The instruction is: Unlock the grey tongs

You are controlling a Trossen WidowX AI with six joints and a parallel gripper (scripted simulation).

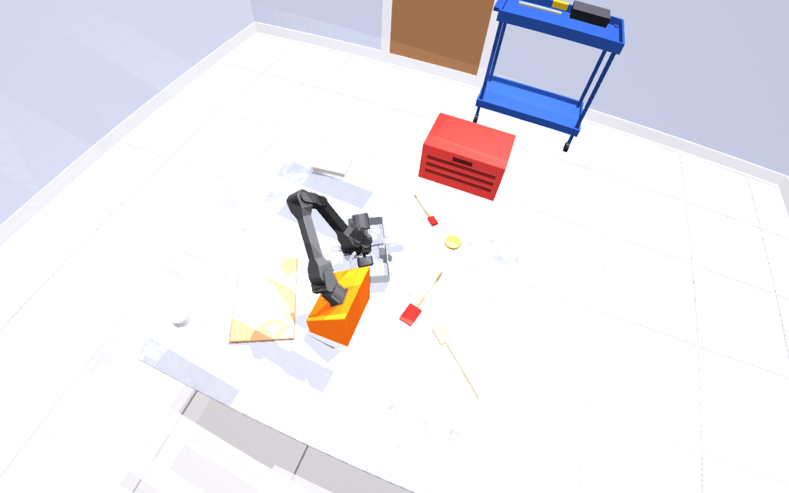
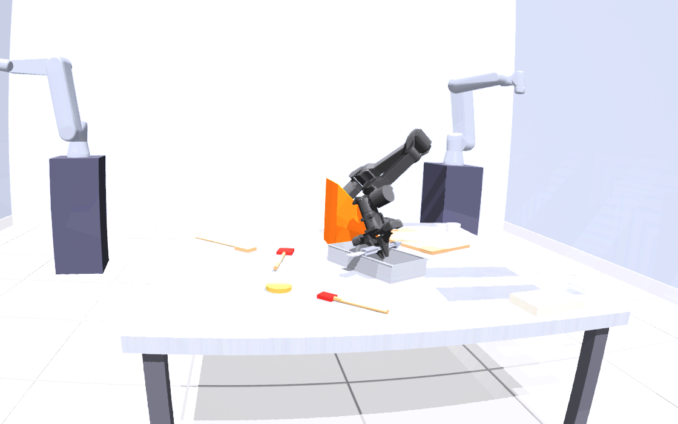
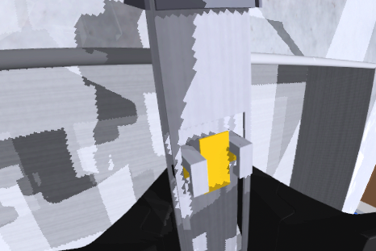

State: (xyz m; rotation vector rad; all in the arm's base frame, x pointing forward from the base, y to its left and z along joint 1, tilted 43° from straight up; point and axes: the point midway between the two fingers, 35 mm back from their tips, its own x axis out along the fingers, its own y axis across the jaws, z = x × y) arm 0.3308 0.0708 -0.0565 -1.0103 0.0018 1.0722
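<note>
Now: the grey roasting tin 30 mm to the right of my gripper tip and 10 mm below it. The rest, counted from my gripper tip: wooden board (320 mm behind, 300 mm to the left, 30 mm below); then yellow lock (30 mm behind, 10 mm to the left, 30 mm above); then block (470 mm ahead, 290 mm to the left, 20 mm below).
</note>
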